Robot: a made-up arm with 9 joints. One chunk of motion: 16 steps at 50 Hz.
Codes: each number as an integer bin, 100 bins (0 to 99) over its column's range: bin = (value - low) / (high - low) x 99, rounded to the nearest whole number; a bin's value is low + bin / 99 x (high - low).
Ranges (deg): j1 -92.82..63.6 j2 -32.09..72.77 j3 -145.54..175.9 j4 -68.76..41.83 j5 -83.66..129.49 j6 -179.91..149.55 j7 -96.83..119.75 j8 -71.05..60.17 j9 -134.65..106
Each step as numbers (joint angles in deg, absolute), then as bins.
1 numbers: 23.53 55.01 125.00 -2.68 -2.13 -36.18 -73.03 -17.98 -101.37
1 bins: 74 82 83 59 38 43 11 40 14
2 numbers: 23.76 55.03 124.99 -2.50 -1.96 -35.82 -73.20 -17.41 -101.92
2 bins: 74 82 83 59 38 43 11 40 13
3 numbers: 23.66 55.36 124.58 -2.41 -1.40 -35.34 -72.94 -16.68 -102.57
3 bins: 74 83 83 59 38 43 11 41 13
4 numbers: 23.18 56.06 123.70 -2.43 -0.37 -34.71 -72.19 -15.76 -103.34
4 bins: 73 83 83 59 39 44 11 42 13
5 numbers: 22.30 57.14 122.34 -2.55 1.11 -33.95 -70.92 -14.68 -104.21
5 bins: 73 84 83 59 39 44 12 43 13
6 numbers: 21.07 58.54 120.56 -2.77 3.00 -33.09 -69.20 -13.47 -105.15
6 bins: 72 86 82 59 40 44 13 43 12
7 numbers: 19.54 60.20 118.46 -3.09 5.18 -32.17 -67.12 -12.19 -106.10
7 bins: 71 87 81 59 41 44 14 44 12
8 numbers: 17.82 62.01 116.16 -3.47 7.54 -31.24 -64.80 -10.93 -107.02
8 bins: 70 89 81 58 42 45 15 45 11
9 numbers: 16.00 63.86 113.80 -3.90 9.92 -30.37 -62.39 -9.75 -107.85
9 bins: 69 91 80 58 43 45 16 46 11
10 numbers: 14.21 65.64 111.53 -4.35 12.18 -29.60 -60.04 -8.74 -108.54
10 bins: 68 92 79 58 45 45 17 47 11
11 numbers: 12.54 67.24 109.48 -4.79 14.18 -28.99 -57.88 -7.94 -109.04
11 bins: 67 94 79 57 45 45 18 48 11
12 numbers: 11.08 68.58 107.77 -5.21 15.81 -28.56 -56.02 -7.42 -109.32
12 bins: 66 95 78 57 46 45 19 48 10
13 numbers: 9.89 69.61 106.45 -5.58 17.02 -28.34 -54.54 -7.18 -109.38
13 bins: 65 96 78 57 47 46 19 48 10
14 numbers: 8.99 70.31 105.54 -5.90 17.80 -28.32 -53.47 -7.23 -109.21
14 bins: 64 97 77 56 47 46 20 48 10
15 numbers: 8.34 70.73 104.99 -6.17 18.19 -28.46 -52.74 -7.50 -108.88
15 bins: 64 97 77 56 47 46 20 48 11
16 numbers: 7.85 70.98 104.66 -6.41 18.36 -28.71 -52.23 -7.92 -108.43
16 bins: 64 97 77 56 47 45 20 48 11
